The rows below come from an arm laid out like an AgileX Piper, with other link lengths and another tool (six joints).
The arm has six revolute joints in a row. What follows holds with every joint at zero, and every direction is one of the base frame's. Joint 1 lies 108.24 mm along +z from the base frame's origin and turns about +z. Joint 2 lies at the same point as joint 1 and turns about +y. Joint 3 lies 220.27 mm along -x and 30.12 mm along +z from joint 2 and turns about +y. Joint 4 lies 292.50 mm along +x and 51.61 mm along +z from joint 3 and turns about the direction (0.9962, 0, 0.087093). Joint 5 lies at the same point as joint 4 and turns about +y. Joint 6 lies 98.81 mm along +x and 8.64 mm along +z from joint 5 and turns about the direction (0.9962, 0, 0.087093). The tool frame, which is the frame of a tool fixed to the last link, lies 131.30 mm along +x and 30.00 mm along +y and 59.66 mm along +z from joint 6; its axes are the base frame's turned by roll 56.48, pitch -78.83 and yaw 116.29 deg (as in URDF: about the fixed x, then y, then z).
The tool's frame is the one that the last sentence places.
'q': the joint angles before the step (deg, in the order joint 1, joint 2, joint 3, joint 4, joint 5, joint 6). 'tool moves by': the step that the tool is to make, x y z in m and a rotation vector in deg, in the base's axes. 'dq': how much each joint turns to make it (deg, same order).
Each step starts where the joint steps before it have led.
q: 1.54, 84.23, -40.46, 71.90, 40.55, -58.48
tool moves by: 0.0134, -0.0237, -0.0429, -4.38, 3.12, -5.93
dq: 0.00, 5.07, 0.11, 0.15, -7.53, 0.68
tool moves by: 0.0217, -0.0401, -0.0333, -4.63, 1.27, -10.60
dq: 0.01, 4.36, 0.01, 4.40, -11.06, 0.09
